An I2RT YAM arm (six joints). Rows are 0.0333 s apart.
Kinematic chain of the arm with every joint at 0, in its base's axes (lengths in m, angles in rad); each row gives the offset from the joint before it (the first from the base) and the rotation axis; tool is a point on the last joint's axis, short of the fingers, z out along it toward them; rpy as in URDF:
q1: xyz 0 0 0.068 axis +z
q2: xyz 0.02 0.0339 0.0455 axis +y
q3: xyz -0.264 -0.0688 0 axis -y
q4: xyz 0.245 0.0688 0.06 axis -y
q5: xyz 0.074 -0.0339 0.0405 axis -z
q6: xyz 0.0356 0 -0.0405 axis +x
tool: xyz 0 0 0 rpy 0 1.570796 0
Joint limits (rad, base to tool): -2.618..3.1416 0..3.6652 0..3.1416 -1.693..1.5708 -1.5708..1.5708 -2.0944..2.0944
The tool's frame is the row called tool.
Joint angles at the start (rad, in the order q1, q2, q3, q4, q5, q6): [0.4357 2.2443 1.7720 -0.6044 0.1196 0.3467]
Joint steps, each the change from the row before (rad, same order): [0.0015 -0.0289 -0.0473 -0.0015 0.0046 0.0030]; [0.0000 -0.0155 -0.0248 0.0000 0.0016 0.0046]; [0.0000 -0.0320 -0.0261 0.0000 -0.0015 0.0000]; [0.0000 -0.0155 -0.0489 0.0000 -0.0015 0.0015]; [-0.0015 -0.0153 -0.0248 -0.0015 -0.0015 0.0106]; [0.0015 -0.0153 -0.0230 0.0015 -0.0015 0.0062]
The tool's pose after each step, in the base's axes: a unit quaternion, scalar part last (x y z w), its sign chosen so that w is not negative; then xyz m. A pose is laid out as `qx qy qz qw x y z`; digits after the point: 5 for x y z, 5 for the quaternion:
-0.02787 0.96986 0.03416 0.23964 0.43030 0.19624 0.16473
-0.02578 0.97095 0.03219 0.23572 0.42599 0.19416 0.16444
-0.02574 0.97031 0.03401 0.23807 0.42057 0.19169 0.17102
-0.02634 0.97408 0.02838 0.22288 0.41246 0.18795 0.16357
-0.02098 0.97542 0.02791 0.21757 0.40803 0.18520 0.16296
-0.01905 0.97615 0.02819 0.21441 0.40355 0.18391 0.16296

